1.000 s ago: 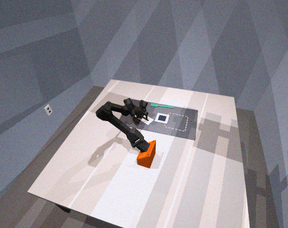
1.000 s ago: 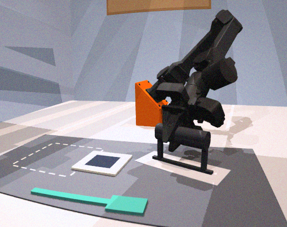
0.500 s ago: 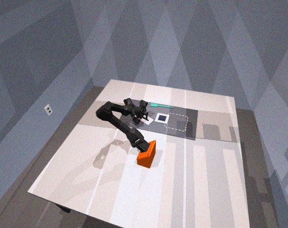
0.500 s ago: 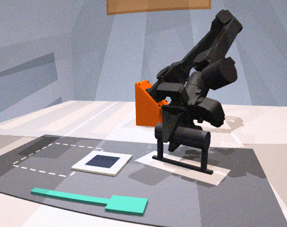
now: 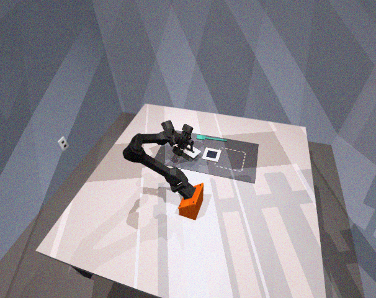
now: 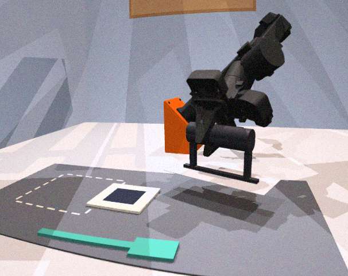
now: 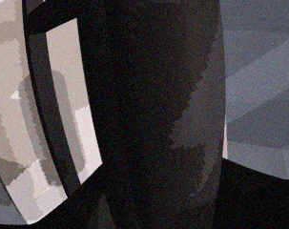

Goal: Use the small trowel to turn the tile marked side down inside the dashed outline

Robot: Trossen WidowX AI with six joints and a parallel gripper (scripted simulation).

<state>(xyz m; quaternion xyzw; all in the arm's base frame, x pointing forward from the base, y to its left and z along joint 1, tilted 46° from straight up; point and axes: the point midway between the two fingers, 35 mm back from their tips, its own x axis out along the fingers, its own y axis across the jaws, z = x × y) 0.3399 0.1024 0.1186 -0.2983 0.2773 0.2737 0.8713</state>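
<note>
My gripper tip is now 120 mm above the grey mat, 110 mm to the left of it and 30 mm short of it. Round my gripper tip: trowel: 20 mm behind, 10 mm to the left, 10 mm below; green paddle: 170 mm ahead, 100 mm below, 70 mm to the right; tile: 140 mm to the right, 100 mm below, 30 mm ahead.
</note>
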